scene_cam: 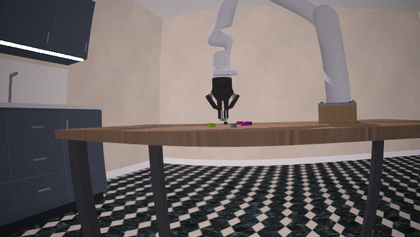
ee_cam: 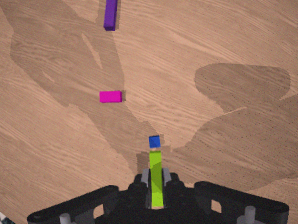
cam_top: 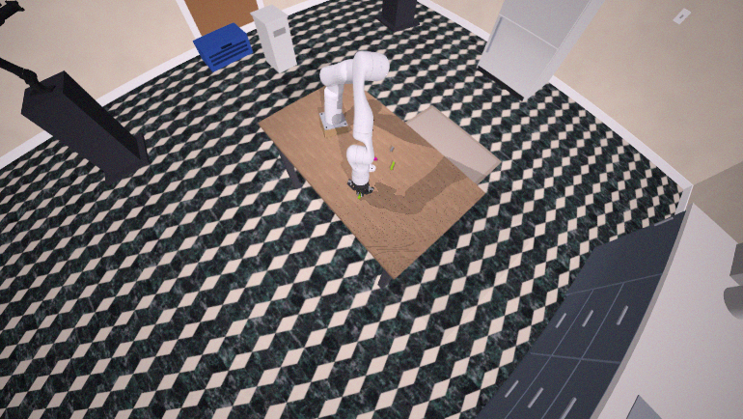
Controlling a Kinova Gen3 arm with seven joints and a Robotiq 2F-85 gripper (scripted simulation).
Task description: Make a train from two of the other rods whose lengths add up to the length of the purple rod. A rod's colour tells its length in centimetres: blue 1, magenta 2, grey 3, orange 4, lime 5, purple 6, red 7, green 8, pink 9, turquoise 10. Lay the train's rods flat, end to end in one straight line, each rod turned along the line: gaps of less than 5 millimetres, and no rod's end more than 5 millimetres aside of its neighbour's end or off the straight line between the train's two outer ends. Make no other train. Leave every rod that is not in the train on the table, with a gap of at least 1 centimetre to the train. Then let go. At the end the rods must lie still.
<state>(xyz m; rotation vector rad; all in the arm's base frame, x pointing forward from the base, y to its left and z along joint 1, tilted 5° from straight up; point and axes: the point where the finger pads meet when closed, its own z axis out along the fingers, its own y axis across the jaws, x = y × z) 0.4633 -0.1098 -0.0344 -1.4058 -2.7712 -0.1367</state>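
Now: the blue rod 3 cm to the left of my hand, 3 cm below it and 2 cm behind it. Round my hand: purple rod 14 cm behind, 12 cm to the left, 3 cm below; grey rod 30 cm to the left, 15 cm behind, 3 cm below.
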